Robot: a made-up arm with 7 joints.
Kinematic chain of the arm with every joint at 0, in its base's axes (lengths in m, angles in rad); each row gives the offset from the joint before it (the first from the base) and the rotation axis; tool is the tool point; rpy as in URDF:
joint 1: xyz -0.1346 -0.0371 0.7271 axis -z
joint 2: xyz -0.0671 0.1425 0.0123 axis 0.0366 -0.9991 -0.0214
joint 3: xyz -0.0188 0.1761 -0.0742 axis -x
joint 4: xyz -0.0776 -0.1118 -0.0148 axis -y
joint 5: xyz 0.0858 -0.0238 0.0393 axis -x
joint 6: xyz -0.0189 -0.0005 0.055 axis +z
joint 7: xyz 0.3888 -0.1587 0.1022 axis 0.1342 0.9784 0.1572
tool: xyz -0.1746 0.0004 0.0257 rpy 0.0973 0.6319 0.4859
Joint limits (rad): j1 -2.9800..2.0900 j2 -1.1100..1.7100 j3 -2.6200..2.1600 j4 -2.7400..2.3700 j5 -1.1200..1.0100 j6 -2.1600..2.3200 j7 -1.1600..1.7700
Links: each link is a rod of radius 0.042 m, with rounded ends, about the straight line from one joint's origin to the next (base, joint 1, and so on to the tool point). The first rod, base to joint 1, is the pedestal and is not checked.
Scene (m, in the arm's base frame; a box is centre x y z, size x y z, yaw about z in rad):
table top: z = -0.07
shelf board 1: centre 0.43 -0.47 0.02 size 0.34 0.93 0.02 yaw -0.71
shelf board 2: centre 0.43 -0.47 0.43 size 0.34 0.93 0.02 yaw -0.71
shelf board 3: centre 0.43 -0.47 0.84 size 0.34 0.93 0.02 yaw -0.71
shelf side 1: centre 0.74 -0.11 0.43 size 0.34 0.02 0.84 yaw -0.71
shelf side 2: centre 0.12 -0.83 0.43 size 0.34 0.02 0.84 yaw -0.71
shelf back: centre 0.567 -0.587 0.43 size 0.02 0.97 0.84 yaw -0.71
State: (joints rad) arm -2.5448 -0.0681 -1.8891 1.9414 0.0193 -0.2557 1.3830
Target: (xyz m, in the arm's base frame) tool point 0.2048 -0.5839 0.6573
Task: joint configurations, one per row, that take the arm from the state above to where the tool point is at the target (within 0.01 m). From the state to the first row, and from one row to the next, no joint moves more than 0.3 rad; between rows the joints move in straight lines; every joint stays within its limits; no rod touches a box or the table.
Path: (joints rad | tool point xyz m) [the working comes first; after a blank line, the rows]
Joints at the target: -2.0535 -0.2647 -1.6233 1.6926 0.3905 0.1783 1.1391
Straight joint move there: touches shelf board 2.

1: -2.2846 0.0679 -1.8311 1.7323 0.0818 -0.1134 1.1591 | 0.1470 -0.5417 0.2198
2: -2.0244 0.2038 -1.7731 1.5232 0.1444 0.0290 0.9352 | 0.0445 -0.4206 0.2395
3: -1.8242 0.0486 -1.7174 1.4422 0.3734 0.2353 0.8934 | 0.0646 -0.4623 0.4524
4: -1.6240 -0.1067 -1.6617 1.3612 0.6025 0.4417 0.8517 | 0.0192 -0.4244 0.6573
5: -1.8387 -0.1857 -1.6425 1.5269 0.4965 0.3100 0.9954 | 0.1037 -0.5150 0.6553
6: -2.0535 -0.2647 -1.6233 1.6926 0.3905 0.1783 1.1391 | 0.2048 -0.5839 0.6573

